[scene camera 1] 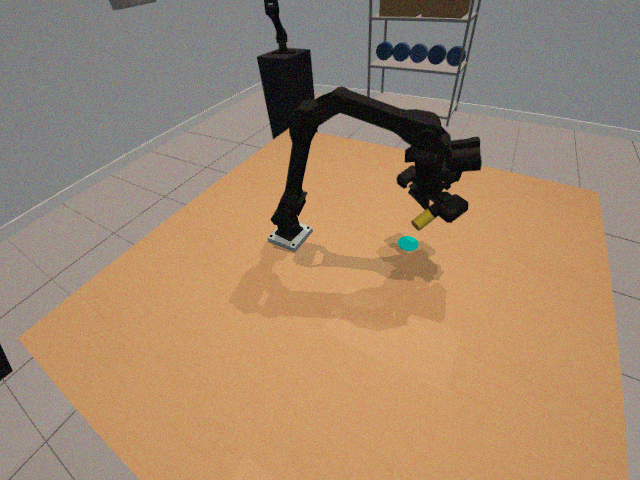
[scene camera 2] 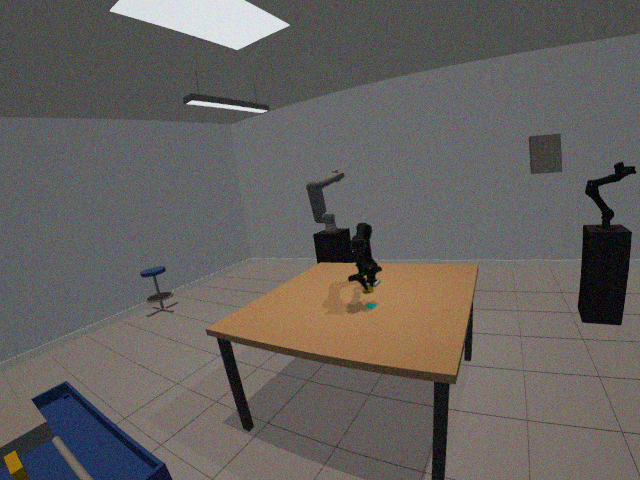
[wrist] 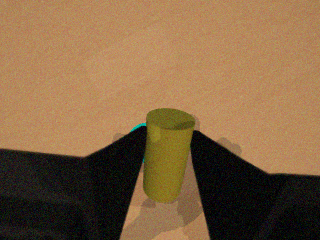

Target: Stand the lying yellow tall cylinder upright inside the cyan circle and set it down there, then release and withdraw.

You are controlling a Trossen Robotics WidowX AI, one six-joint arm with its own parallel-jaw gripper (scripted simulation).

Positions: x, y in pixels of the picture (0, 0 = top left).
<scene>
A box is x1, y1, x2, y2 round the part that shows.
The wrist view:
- my gripper: 169, 134 [0, 126, 319, 239]
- yellow tall cylinder: 169, 131 [143, 108, 194, 202], held by my gripper
</scene>
